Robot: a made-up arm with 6 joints. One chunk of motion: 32 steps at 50 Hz.
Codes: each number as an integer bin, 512 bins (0 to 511) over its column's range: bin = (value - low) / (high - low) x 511, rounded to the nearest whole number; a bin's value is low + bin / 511 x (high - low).
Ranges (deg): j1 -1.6..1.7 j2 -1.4..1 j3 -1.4..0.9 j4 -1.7..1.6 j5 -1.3..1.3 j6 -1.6..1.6
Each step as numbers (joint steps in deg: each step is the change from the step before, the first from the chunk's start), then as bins.
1 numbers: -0.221 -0.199 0.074 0.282 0.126 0.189
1 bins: 214 256 327 307 280 286
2 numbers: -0.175 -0.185 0.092 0.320 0.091 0.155
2 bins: 221 259 331 313 273 280
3 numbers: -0.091 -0.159 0.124 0.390 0.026 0.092
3 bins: 234 264 339 324 261 270
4 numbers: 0.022 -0.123 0.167 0.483 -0.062 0.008
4 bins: 251 272 348 338 243 257
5 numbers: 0.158 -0.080 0.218 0.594 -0.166 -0.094
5 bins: 272 281 359 355 223 240
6 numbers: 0.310 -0.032 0.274 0.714 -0.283 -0.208
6 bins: 296 291 372 374 200 222
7 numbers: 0.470 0.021 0.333 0.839 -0.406 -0.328
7 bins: 321 303 385 393 176 203
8 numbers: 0.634 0.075 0.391 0.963 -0.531 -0.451
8 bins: 346 314 398 412 151 183
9 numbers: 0.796 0.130 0.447 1.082 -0.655 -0.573
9 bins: 371 326 410 431 127 164
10 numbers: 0.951 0.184 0.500 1.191 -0.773 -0.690
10 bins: 395 337 422 448 104 145
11 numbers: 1.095 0.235 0.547 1.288 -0.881 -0.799
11 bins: 417 348 433 463 82 128
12 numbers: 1.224 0.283 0.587 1.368 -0.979 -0.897
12 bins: 437 358 441 475 63 112
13 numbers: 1.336 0.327 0.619 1.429 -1.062 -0.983
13 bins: 455 368 449 485 47 99
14 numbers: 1.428 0.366 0.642 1.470 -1.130 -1.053
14 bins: 469 376 454 491 33 87
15 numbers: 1.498 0.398 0.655 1.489 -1.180 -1.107
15 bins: 480 383 457 494 24 79
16 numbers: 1.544 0.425 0.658 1.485 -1.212 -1.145
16 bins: 487 389 457 493 17 73
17 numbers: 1.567 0.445 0.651 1.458 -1.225 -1.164
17 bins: 490 393 456 489 15 70
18 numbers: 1.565 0.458 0.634 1.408 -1.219 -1.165
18 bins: 490 396 452 481 16 69
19 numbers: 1.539 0.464 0.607 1.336 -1.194 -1.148
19 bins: 486 397 446 470 21 72
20 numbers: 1.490 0.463 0.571 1.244 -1.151 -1.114
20 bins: 478 397 438 456 29 78
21 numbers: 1.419 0.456 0.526 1.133 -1.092 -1.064
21 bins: 467 395 428 439 41 86
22 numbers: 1.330 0.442 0.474 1.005 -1.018 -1.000
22 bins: 454 392 416 419 55 96
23 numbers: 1.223 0.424 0.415 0.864 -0.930 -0.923
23 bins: 437 388 403 397 73 108
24 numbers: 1.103 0.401 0.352 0.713 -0.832 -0.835
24 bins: 419 383 389 374 92 122
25 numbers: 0.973 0.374 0.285 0.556 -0.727 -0.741
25 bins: 398 378 374 349 113 137
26 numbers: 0.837 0.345 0.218 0.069 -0.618 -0.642
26 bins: 377 372 359 274 134 153
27 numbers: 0.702 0.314 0.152 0.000 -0.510 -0.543
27 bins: 356 365 345 263 155 169
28 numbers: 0.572 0.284 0.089 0.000 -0.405 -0.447
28 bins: 336 359 331 263 176 184
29 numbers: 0.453 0.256 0.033 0.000 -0.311 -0.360
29 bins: 318 353 318 263 194 198
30 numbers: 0.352 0.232 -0.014 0.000 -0.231 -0.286
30 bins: 302 347 308 263 210 210
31 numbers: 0.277 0.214 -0.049 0.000 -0.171 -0.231
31 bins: 291 344 300 263 222 219
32 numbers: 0.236 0.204 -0.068 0.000 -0.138 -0.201
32 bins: 284 342 296 263 228 223
